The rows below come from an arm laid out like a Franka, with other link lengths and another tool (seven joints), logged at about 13 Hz.
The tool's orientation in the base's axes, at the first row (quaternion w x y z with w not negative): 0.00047, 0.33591, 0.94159, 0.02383
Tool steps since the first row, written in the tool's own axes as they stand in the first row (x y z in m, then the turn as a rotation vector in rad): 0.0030, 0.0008, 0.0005, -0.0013, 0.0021, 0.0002; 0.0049, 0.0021, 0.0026, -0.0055, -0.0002, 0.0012; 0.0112, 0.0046, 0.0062, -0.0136, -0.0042, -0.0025; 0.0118, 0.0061, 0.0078, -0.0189, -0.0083, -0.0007; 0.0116, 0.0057, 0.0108, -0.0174, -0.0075, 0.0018; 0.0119, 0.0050, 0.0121, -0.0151, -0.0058, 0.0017; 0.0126, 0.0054, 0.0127, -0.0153, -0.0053, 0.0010; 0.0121, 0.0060, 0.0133, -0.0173, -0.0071, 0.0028; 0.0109, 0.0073, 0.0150, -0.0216, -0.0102, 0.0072
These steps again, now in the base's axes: -0.0018, 0.0025, -0.0004, 0.0023, 0.0008, -0.0001; -0.0024, 0.0048, -0.0024, 0.0042, -0.0036, -0.0013; -0.0057, 0.0109, -0.0058, 0.0078, -0.0120, 0.0021; -0.0051, 0.0125, -0.0073, 0.0094, -0.0184, 0.0000; -0.0052, 0.0122, -0.0104, 0.0088, -0.0167, -0.0024; -0.0058, 0.0119, -0.0117, 0.0081, -0.0140, -0.0022; -0.0061, 0.0127, -0.0123, 0.0085, -0.0137, -0.0015; -0.0053, 0.0129, -0.0128, 0.0090, -0.0163, -0.0034; -0.0036, 0.0132, -0.0145, 0.0104, -0.0212, -0.0080
